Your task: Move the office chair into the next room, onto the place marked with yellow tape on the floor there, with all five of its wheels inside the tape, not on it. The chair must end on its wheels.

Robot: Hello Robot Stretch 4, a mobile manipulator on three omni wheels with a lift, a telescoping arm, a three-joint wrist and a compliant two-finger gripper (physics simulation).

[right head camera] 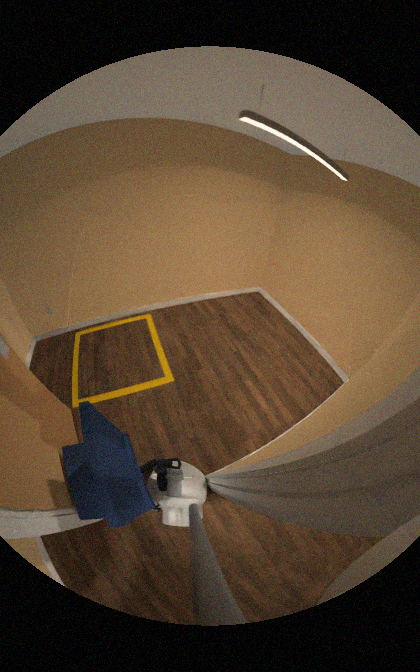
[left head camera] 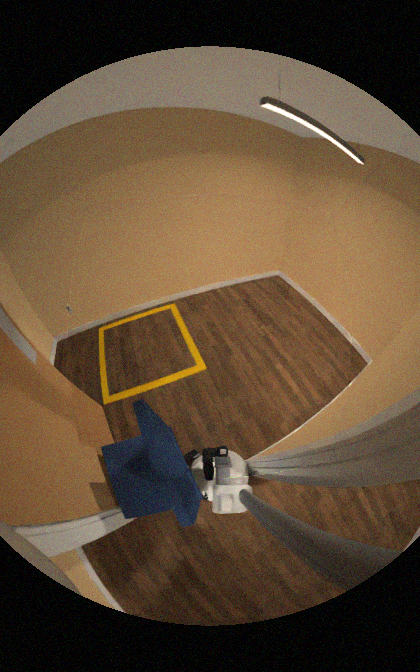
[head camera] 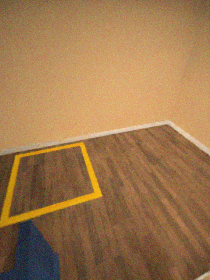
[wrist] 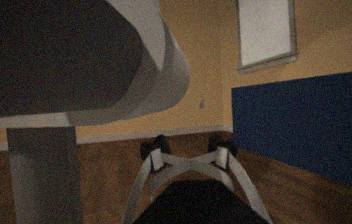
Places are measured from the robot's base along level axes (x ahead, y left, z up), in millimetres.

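Pixels of known places: gripper, between the fingertips: point(wrist: 188, 146).
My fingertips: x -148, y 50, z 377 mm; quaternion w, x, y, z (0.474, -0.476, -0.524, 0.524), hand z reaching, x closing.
Note:
For each thing: its top centre in the pictures, then the offset to it from my fingertips. "*": a spot on its surface instead.
- blue office chair, a spot on its surface: point(wrist: 295, 122) * dx +99, dy +86, dz +37 mm
- yellow tape outline, a spot on its surface: point(head camera: 50, 208) * dx +914, dy +617, dz -403 mm
The blue office chair point(head camera: 37, 252) point(left head camera: 150, 472) point(right head camera: 102, 475) point(wrist: 295, 122) is at the doorway, immediately left of my base, its backrest side close to me. It looks upright; its wheels are hidden. The yellow tape outline point(head camera: 50, 208) point(left head camera: 155, 383) point(right head camera: 125, 390) lies on the floor beyond the chair, near the far wall. The chair's seat and back stand on the near side of the tape. My gripper point(wrist: 188, 146) is open and empty, its two fingertips well apart in the wrist view. I cannot tell whether the chair touches my base.
The orange door leaf point(left head camera: 50, 450) point(right head camera: 30, 450) stands open along the chair's left side, close to it. The grey door frame point(left head camera: 340, 462) point(right head camera: 300, 492) rises at the right. A white baseboard point(head camera: 115, 131) runs along the far wall. A window point(wrist: 265, 32) shows in the wrist view.

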